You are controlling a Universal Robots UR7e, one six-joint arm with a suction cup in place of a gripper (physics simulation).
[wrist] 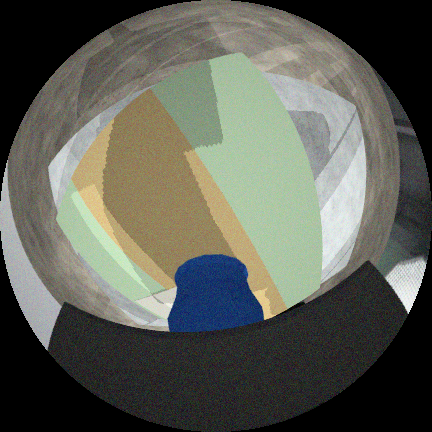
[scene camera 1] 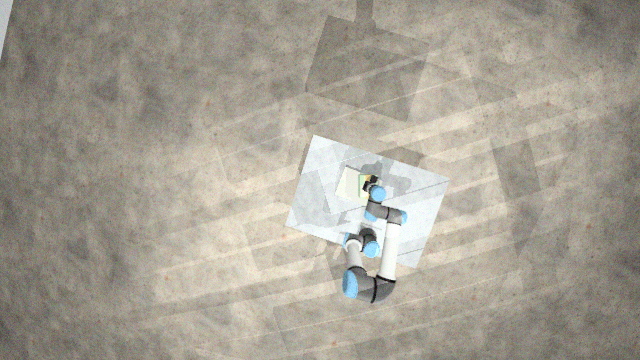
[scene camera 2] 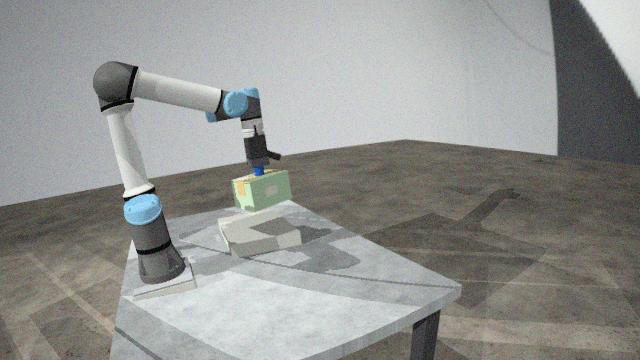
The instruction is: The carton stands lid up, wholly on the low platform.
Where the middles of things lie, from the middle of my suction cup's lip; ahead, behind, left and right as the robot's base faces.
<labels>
My suction cup is 60 mm above the pale green carton (scene camera 2: 253, 193).
</labels>
